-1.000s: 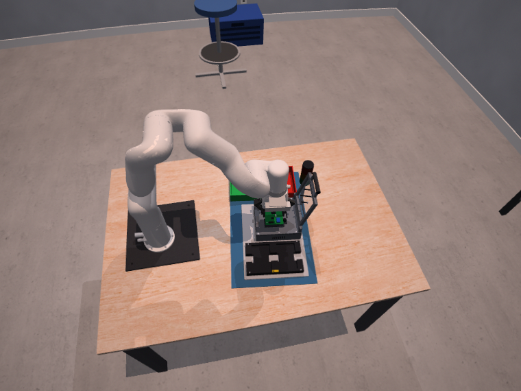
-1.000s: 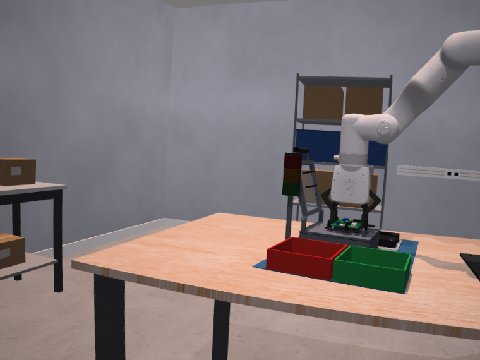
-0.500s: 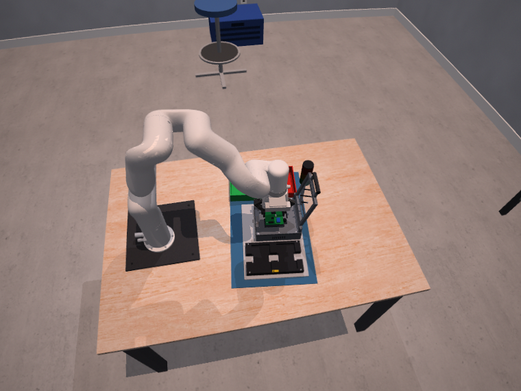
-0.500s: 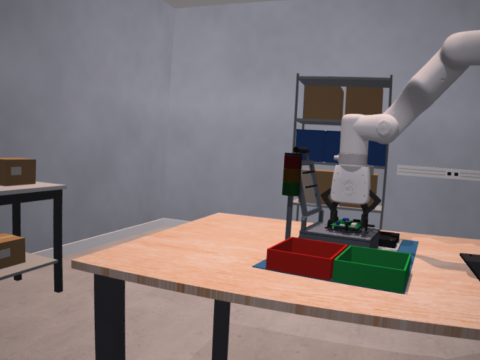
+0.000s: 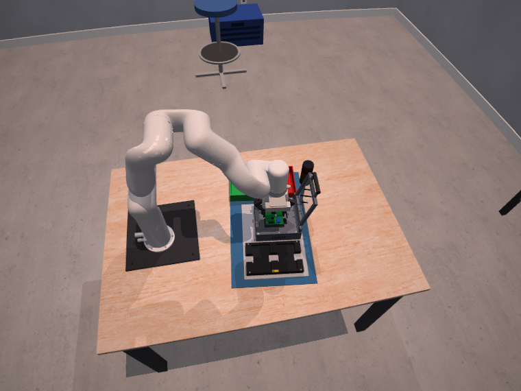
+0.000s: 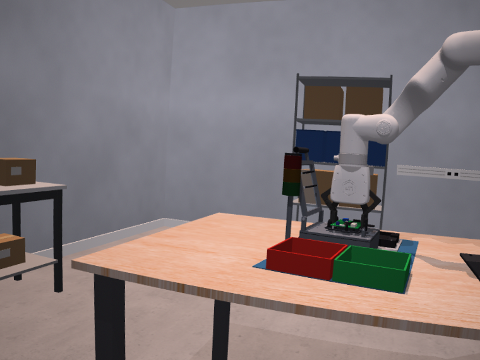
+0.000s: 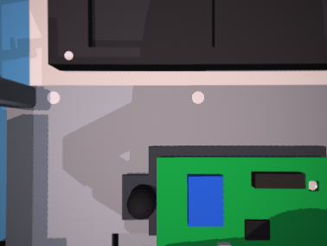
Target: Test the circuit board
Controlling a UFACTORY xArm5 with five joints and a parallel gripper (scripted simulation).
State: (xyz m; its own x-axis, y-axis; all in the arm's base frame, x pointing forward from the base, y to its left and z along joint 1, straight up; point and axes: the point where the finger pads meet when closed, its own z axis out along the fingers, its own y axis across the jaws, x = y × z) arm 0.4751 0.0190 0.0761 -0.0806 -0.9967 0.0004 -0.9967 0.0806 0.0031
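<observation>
The green circuit board lies right at my hand. Also, from my hand: red bin 60 mm ahead, 200 mm to the left, 70 mm below; then lid 120 mm ahead, 10 mm to the right, 100 mm above; then green bin 90 mm behind, 210 mm to the left, 70 mm below.
</observation>
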